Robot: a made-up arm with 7 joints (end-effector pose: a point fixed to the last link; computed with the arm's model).
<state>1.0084 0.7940 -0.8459 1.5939 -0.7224 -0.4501 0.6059</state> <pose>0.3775 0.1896 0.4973 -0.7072 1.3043 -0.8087</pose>
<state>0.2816 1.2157 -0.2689 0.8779 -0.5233 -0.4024 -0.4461</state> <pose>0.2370 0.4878 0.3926 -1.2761 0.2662 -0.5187</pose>
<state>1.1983 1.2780 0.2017 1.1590 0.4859 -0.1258 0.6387</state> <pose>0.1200 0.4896 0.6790 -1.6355 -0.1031 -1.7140</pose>
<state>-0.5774 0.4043 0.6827 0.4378 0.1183 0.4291 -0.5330</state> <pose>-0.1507 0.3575 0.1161 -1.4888 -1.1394 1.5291</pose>
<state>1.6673 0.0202 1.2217 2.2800 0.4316 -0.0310 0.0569</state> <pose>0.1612 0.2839 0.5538 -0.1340 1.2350 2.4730</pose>
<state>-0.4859 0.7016 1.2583 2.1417 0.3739 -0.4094 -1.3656</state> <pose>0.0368 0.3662 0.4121 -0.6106 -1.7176 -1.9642</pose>
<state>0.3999 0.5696 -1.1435 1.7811 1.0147 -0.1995 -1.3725</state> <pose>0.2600 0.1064 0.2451 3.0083 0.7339 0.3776</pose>
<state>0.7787 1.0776 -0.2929 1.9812 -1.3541 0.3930 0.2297</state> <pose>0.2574 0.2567 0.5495 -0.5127 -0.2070 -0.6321</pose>
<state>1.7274 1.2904 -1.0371 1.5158 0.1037 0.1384 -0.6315</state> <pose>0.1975 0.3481 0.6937 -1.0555 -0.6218 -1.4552</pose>
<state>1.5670 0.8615 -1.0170 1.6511 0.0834 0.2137 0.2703</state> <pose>0.3081 0.2051 0.6714 -1.4439 0.6851 -1.2473</pose>
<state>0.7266 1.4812 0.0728 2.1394 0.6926 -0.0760 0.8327</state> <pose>0.1584 0.2801 0.6644 -1.2889 1.3125 -1.2109</pose>
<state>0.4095 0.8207 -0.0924 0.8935 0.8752 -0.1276 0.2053</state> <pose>0.2923 0.4367 0.3009 -2.8985 -0.4683 -0.9709</pose>
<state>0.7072 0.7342 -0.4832 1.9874 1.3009 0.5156 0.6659</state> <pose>0.3248 0.1999 0.4747 1.8696 -1.6375 0.6964</pose>
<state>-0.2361 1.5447 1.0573 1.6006 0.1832 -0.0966 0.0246</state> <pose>0.1466 0.3939 0.6480 -1.2126 -0.1075 -1.2462</pose>
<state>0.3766 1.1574 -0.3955 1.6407 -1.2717 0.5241 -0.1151</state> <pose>0.2778 0.3143 0.4113 -0.5418 0.0768 -0.3927</pose>
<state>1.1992 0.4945 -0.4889 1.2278 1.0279 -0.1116 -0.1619</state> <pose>0.4229 0.2345 0.5578 2.2090 0.0293 1.6858</pose>
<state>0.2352 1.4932 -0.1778 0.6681 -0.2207 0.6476 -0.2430</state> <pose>0.1735 0.5264 0.5025 -1.0531 -0.6793 0.6123</pose>
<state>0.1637 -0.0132 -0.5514 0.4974 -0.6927 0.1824 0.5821</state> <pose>0.2210 0.0648 0.0339 -2.0783 1.6408 0.7504</pose>
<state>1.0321 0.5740 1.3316 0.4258 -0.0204 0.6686 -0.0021</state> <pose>0.3020 0.4263 0.3189 1.9623 1.2277 0.2216</pose>
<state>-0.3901 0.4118 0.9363 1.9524 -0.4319 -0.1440 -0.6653</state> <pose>0.0577 0.3464 0.3111 -1.1331 -0.9057 -0.9687</pose>
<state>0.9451 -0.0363 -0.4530 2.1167 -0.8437 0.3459 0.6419</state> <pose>0.2790 0.0348 0.5563 -1.4146 0.5675 -1.7082</pose>
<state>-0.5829 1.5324 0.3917 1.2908 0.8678 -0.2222 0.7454</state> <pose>0.2397 0.4647 0.4422 -2.4704 0.9254 -0.3869</pose>
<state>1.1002 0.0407 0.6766 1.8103 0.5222 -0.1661 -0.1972</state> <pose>0.3091 0.2762 0.5200 0.9873 0.9910 2.1745</pose>
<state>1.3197 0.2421 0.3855 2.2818 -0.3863 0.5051 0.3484</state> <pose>0.1713 0.2287 0.6211 -1.2935 -0.6945 -2.2095</pose>
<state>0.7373 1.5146 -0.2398 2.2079 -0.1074 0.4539 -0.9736</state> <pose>0.1530 0.2686 0.6022 -0.6609 -0.6276 -1.5991</pose>
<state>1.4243 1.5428 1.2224 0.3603 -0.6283 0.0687 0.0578</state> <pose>-0.0615 0.5718 0.5221 -1.4502 -2.1870 -1.0809</pose>
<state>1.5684 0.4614 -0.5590 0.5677 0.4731 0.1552 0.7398</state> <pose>0.4409 0.2871 0.6324 -2.6173 0.8039 -1.2282</pose>
